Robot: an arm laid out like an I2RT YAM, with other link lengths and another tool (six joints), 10 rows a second.
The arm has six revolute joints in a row. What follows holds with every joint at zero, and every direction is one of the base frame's. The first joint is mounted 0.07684 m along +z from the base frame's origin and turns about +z. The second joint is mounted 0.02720 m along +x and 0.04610 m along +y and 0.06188 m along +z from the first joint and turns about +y. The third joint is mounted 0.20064 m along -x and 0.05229 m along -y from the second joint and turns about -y. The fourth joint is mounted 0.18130 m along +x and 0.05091 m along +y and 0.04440 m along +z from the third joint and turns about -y. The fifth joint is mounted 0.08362 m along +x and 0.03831 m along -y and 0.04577 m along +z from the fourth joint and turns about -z. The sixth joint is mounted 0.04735 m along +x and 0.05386 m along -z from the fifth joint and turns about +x. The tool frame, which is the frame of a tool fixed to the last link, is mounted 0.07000 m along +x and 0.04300 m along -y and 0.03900 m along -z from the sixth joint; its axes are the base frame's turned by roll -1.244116, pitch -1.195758 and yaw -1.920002 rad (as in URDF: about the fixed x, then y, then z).
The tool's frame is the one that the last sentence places.
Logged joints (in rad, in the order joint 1, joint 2, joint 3, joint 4, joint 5, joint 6), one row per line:
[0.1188 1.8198 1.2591 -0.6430 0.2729 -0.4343]
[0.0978 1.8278 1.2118 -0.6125 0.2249 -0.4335]
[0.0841 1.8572 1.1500 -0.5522 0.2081 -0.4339]
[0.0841 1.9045 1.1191 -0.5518 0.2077 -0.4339]
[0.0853 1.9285 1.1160 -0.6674 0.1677 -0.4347]
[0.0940 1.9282 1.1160 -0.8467 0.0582 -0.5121]
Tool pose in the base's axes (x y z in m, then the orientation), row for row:
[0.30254 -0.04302 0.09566 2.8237 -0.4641 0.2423]
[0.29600 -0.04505 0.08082 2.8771 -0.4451 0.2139]
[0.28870 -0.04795 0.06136 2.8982 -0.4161 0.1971]
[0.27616 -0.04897 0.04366 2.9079 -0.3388 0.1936]
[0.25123 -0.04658 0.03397 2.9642 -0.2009 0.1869]
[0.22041 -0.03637 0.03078 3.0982 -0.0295 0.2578]
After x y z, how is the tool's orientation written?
As angles about the fixed x, y, z axes (roll, pitch, yaw), in radians.
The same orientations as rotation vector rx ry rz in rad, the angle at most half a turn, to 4 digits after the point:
[2.7915 0.2330 0.7109]
[2.8434 0.2190 0.6819]
[2.8676 0.2090 0.6384]
[2.8890 0.2221 0.5260]
[2.9565 0.2504 0.3224]
[3.0763 0.3977 0.0540]

